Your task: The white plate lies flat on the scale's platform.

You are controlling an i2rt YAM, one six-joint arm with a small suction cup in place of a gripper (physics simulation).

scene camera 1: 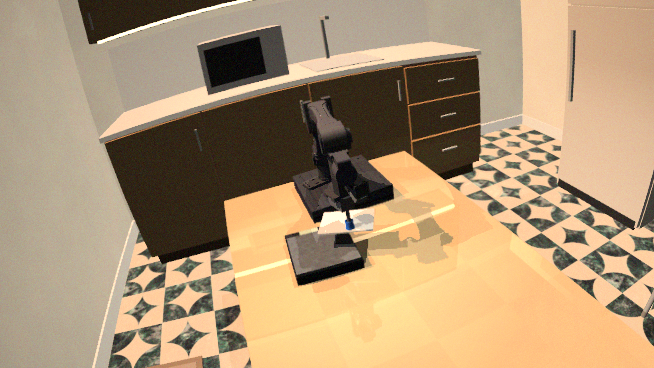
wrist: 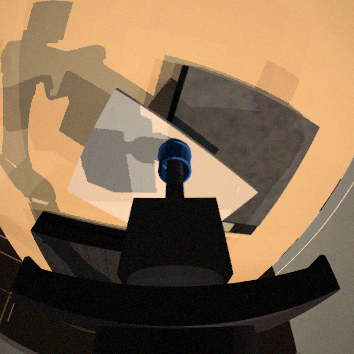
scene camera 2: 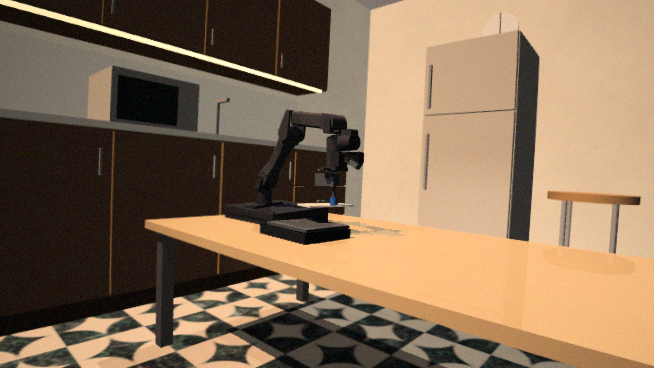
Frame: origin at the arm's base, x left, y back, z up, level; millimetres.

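Seen in the pictures: hand, tool point: (scene camera 1: 350, 230) (wrist: 174, 148) (scene camera 2: 333, 207); arm's base, link origin: (scene camera 1: 327, 178) (scene camera 2: 264, 205).
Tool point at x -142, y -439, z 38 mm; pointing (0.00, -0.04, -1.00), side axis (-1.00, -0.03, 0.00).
Note:
Offsets run from my tool point to a thing's top centre. Level surfaces: height alone.
The white plate @[dx +15, dy +44, dz +13 mm] (scene camera 1: 330, 221) (scene camera 2: 312, 204) (wrist: 215, 186) is a flat rectangular sheet, held roughly level in the air. My gripper (scene camera 1: 349, 225) (scene camera 2: 333, 201) (wrist: 174, 161), a blue suction cup, is on the plate's upper face and holds it. The dark grey scale @[dx -82, dy +63, dz -53 mm] (scene camera 1: 325, 255) (scene camera 2: 307, 230) (wrist: 245, 130) lies on the table. The plate hangs above the scale's edge nearest the arm base and overlaps part of the platform in the wrist view. A gap shows between plate and scale in scene camera 2. Part of the scale is hidden under the plate.
The arm's black base (scene camera 1: 382, 187) (scene camera 2: 245, 212) (wrist: 82, 255) stands on the wooden table @[dz -97 mm] (scene camera 1: 425, 310) (scene camera 2: 450, 265) (wrist: 210, 30), close behind the scale. A counter with a microwave (scene camera 1: 242, 59) (scene camera 2: 150, 100) stands behind the table. A round stool (scene camera 2: 592, 198) and a fridge stand farther off.

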